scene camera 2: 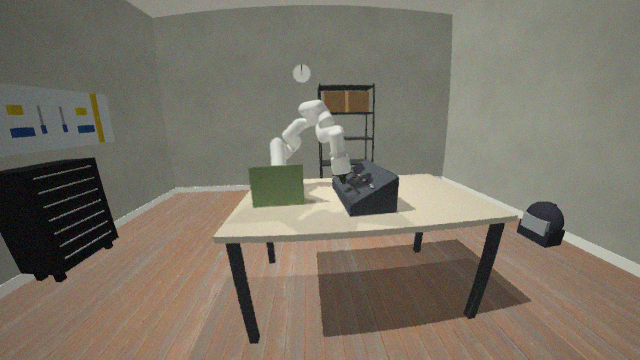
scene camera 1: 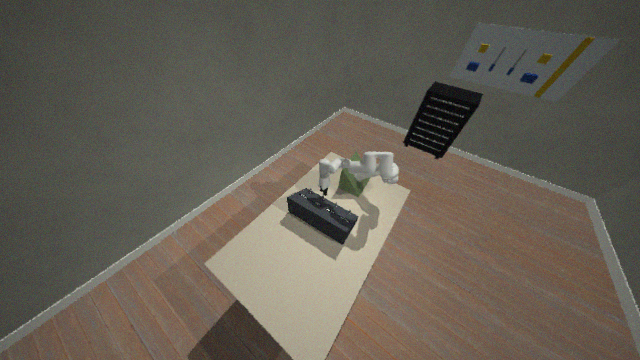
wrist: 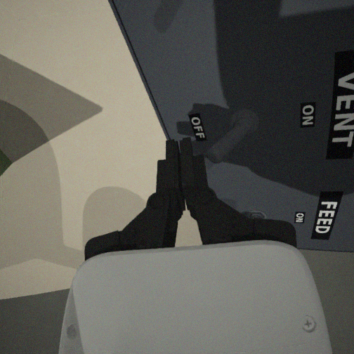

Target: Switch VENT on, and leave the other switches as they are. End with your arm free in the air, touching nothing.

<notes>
In view: a dark switch panel [scene camera 2: 378, 188].
The dark switch panel shows as well in the wrist view [wrist: 203, 74].
</notes>
